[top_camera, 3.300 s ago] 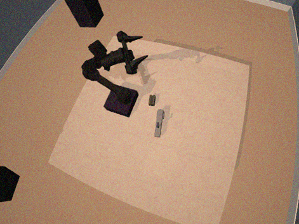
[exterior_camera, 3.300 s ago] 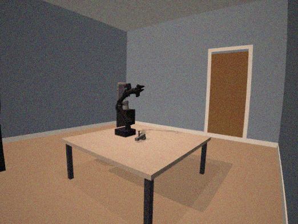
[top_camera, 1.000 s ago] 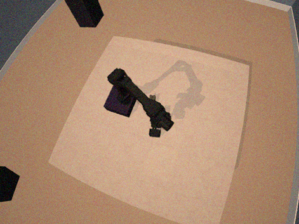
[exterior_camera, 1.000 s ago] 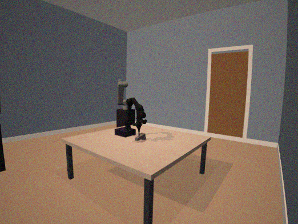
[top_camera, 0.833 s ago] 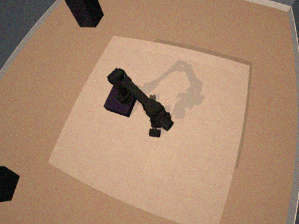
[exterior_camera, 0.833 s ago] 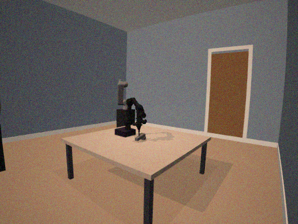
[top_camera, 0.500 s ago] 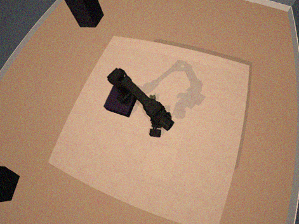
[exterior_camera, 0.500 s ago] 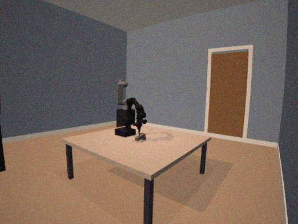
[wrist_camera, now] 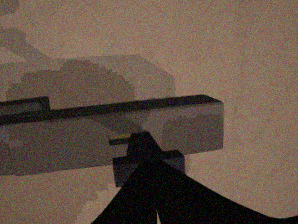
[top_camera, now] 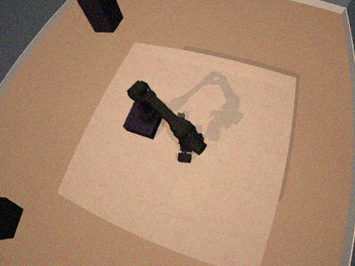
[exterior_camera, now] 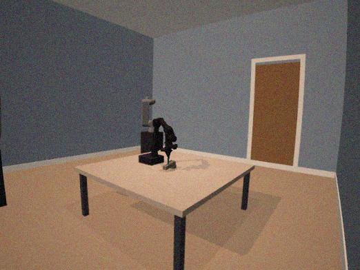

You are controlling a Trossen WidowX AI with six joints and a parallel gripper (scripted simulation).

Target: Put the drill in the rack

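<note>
Now: the drill 70 mm below my gripper tip, 60 mm to the left of it and 10 mm behind it. Round my gripper tip: dark block (190 mm to the left, 110 mm behind, 100 mm below).
</note>
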